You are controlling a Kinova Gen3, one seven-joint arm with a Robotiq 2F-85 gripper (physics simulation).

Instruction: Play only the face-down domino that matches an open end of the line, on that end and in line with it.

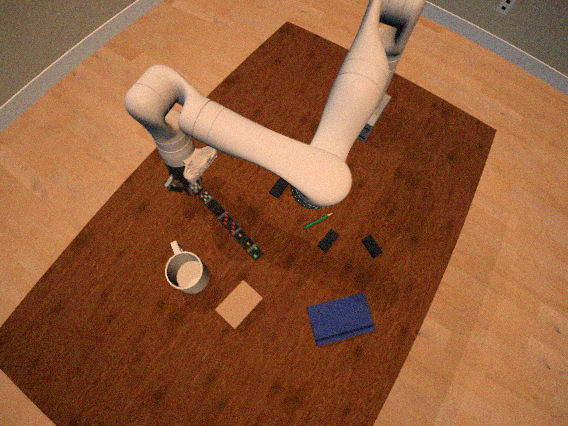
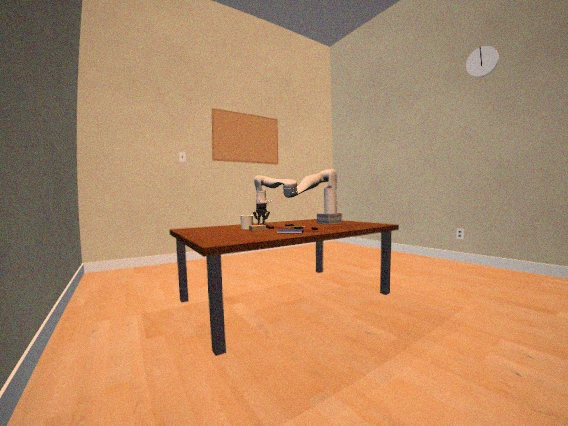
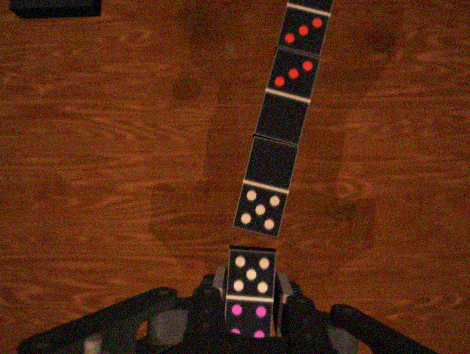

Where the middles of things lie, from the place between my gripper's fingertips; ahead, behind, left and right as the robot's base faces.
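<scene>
I see the white mug (image 1: 185,271), which is 18 cm ahead of my hand, 13 cm to the left of my hand and 5 cm above my hand. The tan block (image 1: 243,299) is 19 cm ahead of my hand, 27 cm to the left of my hand and 1 cm above my hand.
</scene>
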